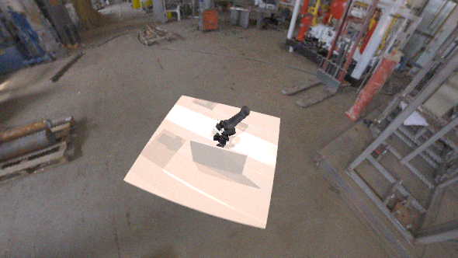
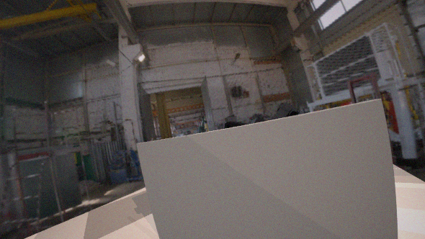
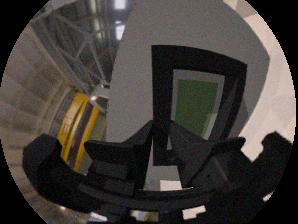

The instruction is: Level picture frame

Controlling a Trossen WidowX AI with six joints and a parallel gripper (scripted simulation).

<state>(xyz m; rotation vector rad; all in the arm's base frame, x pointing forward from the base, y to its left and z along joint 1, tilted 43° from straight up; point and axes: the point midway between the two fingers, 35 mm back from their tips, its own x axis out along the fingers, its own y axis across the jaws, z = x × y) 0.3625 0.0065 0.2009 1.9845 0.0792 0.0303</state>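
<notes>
My gripper tip is now 10 mm short of the picture frame, 20 mm to the left of it and 50 mm above it. Also, from my gripper tip: wall panel: 20 mm ahead, 70 mm below.
</notes>
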